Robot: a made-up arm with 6 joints. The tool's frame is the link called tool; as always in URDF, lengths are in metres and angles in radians. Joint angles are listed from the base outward.
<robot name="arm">
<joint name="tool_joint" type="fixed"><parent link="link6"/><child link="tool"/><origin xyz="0 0 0" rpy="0 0 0"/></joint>
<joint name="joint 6" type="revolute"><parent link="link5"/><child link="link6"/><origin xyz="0 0 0.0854" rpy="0 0 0"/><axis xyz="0 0 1"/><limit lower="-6.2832" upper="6.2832"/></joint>
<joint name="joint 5" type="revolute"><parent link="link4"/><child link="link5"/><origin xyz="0 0 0" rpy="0 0 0"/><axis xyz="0 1 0"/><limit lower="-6.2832" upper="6.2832"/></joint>
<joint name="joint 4" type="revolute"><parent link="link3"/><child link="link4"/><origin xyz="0 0 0.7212" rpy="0 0 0"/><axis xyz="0 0 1"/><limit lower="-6.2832" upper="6.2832"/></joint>
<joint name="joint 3" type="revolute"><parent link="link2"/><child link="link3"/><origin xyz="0 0 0.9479" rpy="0 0 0"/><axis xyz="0 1 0"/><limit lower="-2.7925" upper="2.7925"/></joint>
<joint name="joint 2" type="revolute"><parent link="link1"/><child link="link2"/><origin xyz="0 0.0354 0" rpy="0 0 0"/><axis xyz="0 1 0"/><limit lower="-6.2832" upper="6.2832"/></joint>
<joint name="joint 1" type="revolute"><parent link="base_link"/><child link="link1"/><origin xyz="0 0 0.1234" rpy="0 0 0"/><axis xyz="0 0 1"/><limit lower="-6.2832" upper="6.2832"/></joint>
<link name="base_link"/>
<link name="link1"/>
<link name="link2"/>
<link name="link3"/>
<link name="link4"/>
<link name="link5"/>
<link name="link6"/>
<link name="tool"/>
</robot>
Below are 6 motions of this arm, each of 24 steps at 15 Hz.
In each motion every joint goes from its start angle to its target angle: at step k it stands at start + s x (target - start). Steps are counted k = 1, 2, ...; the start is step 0. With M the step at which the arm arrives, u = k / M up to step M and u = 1 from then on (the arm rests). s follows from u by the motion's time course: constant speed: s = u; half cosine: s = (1 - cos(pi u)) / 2; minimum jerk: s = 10 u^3 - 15 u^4 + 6 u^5.
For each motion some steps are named. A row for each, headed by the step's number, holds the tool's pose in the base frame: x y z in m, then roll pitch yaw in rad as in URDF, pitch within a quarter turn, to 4 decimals.
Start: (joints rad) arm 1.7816 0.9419 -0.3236 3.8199 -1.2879 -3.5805
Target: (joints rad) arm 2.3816 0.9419 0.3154 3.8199 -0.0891 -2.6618
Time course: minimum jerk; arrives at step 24
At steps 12, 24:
12: -0.7578 1.2102 1.1126 1.4606 1.0162 -2.3138
24: -1.1405 1.0286 0.9240 1.3040 0.4151 -2.3830

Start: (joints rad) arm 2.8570 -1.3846 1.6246 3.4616 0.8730 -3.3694
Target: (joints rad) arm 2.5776 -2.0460 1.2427 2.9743 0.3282 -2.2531
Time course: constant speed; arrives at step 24
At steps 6, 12, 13, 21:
6: 0.9485 -0.3767 0.9263 -0.0540 -0.7557 3.0596
12: 1.0844 -0.5247 0.7340 -0.4020 -0.8080 -2.9784
13: 1.1023 -0.5496 0.6974 -0.4581 -0.8083 -2.9401
21: 1.1890 -0.7402 0.3660 -0.8477 -0.7544 -2.6904

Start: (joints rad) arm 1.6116 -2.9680 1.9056 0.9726 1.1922 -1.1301
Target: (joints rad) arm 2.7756 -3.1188 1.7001 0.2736 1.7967 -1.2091
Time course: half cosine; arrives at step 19
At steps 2, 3, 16, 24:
2: -0.0426 -0.8029 -0.4109 -0.7027 -0.5645 1.1483
3: -0.0112 -0.8016 -0.4184 -0.6883 -0.5599 1.1523
16: 0.6185 -0.3560 -0.6237 -0.4537 -0.1623 1.5361
24: 0.6361 -0.3058 -0.6387 -0.4503 -0.1224 1.5842

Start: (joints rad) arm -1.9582 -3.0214 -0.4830 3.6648 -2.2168 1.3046
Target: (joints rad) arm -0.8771 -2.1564 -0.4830 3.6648 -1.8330 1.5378
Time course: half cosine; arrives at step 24
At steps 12, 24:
12: -0.0204 0.6157 -1.3608 1.0541 0.0954 2.6988
24: -0.7014 0.9633 -0.9789 0.8696 -0.2177 -2.9379

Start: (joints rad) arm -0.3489 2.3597 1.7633 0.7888 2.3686 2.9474
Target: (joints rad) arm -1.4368 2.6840 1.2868 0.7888 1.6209 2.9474
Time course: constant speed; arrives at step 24
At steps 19, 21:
19: 0.0544 0.1241 -1.1107 0.5756 0.6721 1.5678
21: 0.0604 0.1395 -1.1335 0.5865 0.7352 1.5176

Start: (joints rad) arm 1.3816 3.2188 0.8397 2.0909 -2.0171 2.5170
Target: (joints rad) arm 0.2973 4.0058 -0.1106 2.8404 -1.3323 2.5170
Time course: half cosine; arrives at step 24
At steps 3, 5, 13, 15, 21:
3: -0.1224 -0.6579 -1.2078 0.8917 0.0764 1.3177
5: -0.1841 -0.6945 -1.2064 0.8782 0.0408 1.1864
13: -0.7413 -0.7373 -1.1337 0.8526 -0.2726 0.2879
15: -0.9021 -0.6703 -1.0964 0.8694 -0.3709 0.0466
21: -1.1994 -0.4135 -0.9948 0.9490 -0.5895 -0.4830

